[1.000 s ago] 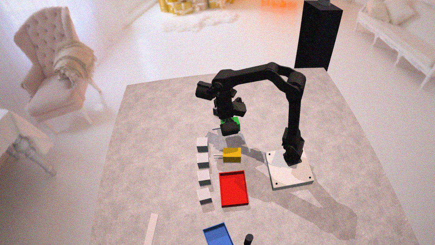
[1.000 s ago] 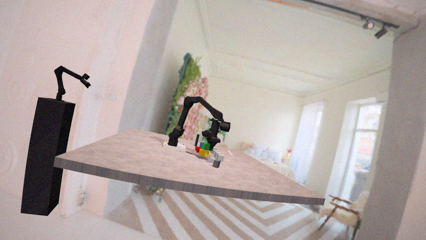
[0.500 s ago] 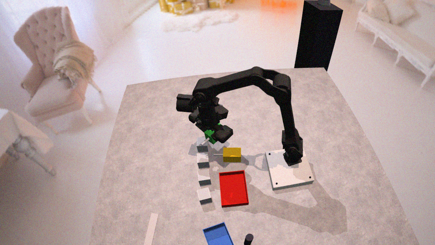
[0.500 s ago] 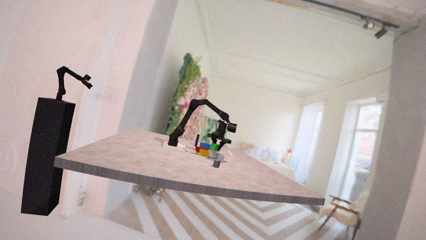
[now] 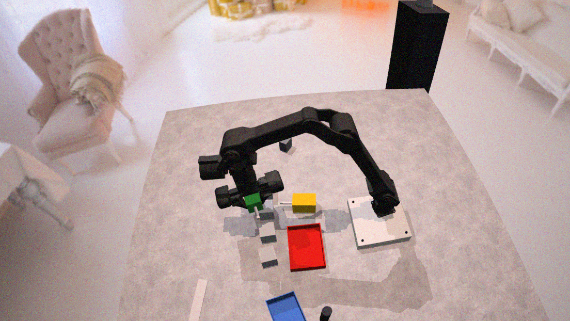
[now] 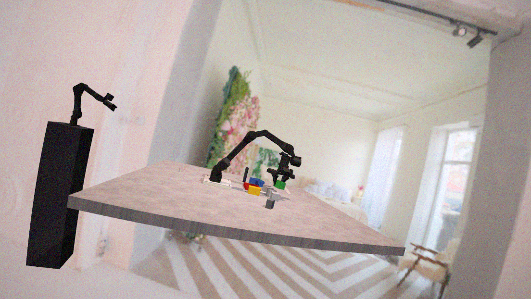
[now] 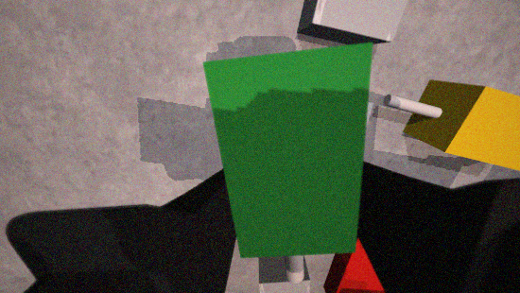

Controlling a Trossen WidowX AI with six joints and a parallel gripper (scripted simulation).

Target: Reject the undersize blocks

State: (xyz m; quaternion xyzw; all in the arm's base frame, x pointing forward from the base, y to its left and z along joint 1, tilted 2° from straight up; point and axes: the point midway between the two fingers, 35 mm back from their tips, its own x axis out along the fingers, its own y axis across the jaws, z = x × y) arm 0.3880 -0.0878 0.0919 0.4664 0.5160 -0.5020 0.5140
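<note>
Right now the green GO gauge is 20 mm above my gripper tip and 10 mm to the left of it. Round my gripper tip: red reject tray (150 mm to the left, 120 mm behind, 60 mm below); dark cube (270 mm to the right, 150 mm behind, 50 mm below); yellow gauge (120 mm behind, 50 mm below, 10 mm to the right).
</note>
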